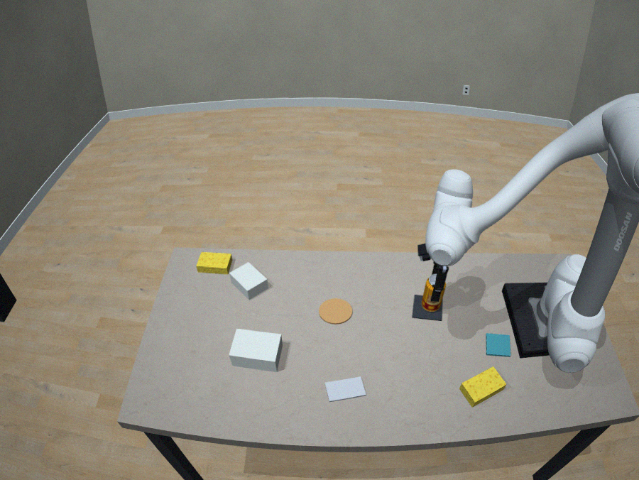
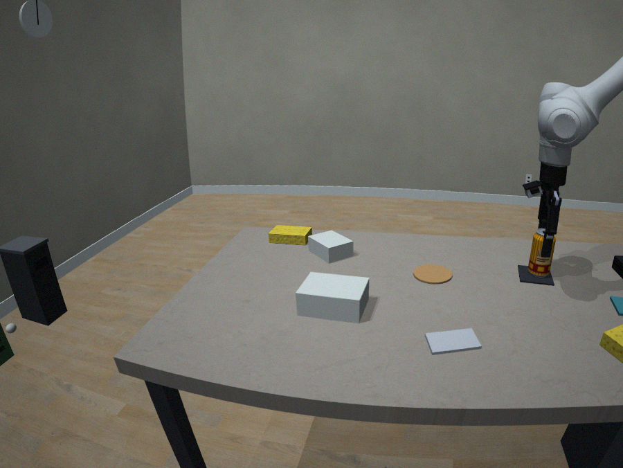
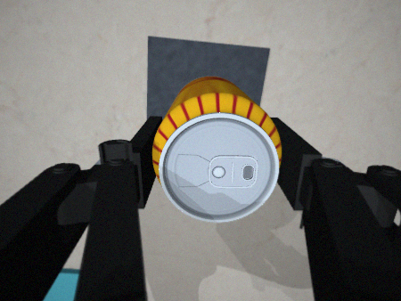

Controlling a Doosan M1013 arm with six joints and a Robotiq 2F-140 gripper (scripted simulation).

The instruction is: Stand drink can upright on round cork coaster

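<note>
The dark square coaster lies 10 mm ahead of my hand, 10 mm to the left of it and 100 mm below it. The rest, counted from my hand: teal tile 220 mm behind, 180 mm to the left, 100 mm below; drink can 30 mm below; round cork coaster 320 mm ahead, 20 mm to the left, 100 mm below.
</note>
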